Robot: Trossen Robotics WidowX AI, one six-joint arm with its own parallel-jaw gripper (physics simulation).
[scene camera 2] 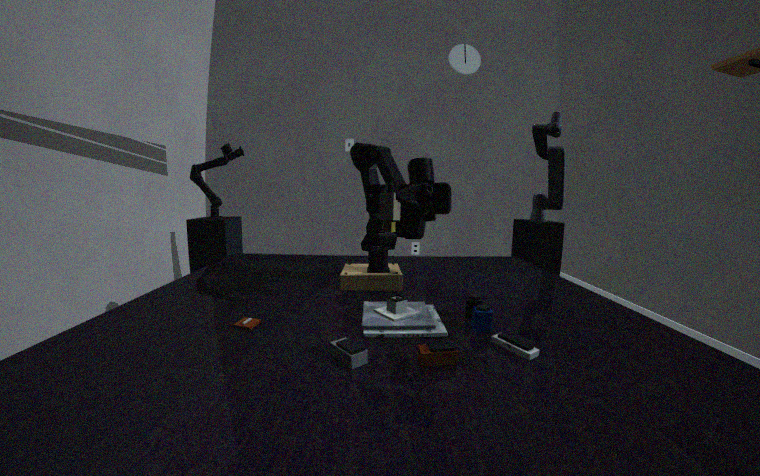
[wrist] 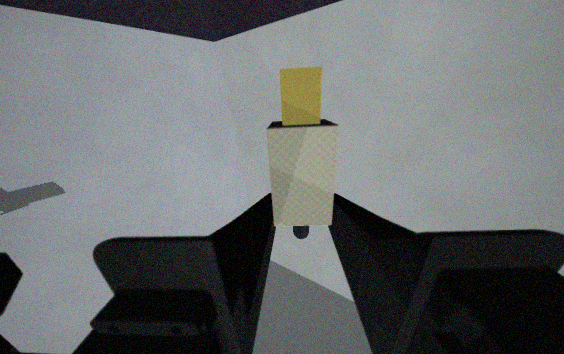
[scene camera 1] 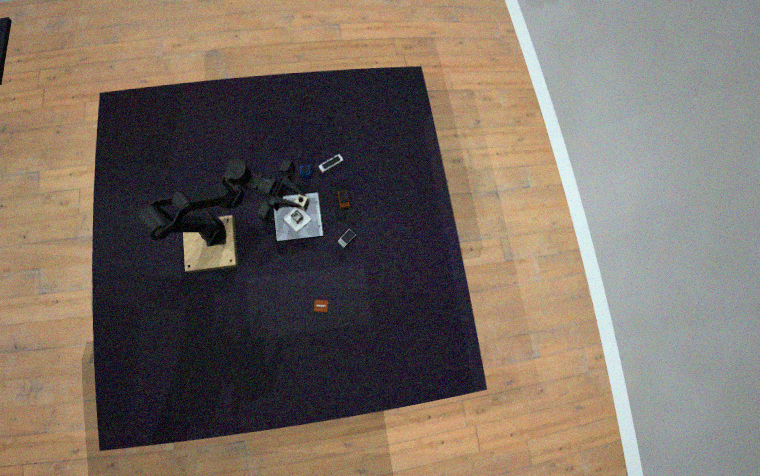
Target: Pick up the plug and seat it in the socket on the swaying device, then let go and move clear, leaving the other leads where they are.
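The plug, a cream block with a yellow tip (scene camera 1: 305, 199) (scene camera 2: 396, 210) (wrist: 302, 175), is upright with its tip down in scene camera 2. My gripper (scene camera 1: 301, 200) (scene camera 2: 396, 207) (wrist: 300, 198) is shut on it and holds it well above the device. The device is a silver-grey slab (scene camera 1: 283, 230) (scene camera 2: 372, 322) on the dark mat. Its socket, a small grey block with a dark opening (scene camera 1: 297, 216) (scene camera 2: 396, 304), stands on a white diamond-shaped plate. In scene camera 1 the plug shows next to the socket, towards the top of the view. The socket does not show in the wrist view.
Around the device lie a blue block (scene camera 1: 305, 171) (scene camera 2: 482, 318), a white bar (scene camera 1: 330, 163) (scene camera 2: 513, 345), an orange block (scene camera 1: 343, 205) (scene camera 2: 437, 357) and a grey block (scene camera 1: 341, 243) (scene camera 2: 356, 358). A flat orange piece (scene camera 1: 320, 309) (scene camera 2: 247, 322) lies farther off. My arm stands on a wooden base (scene camera 1: 210, 260) (scene camera 2: 370, 282).
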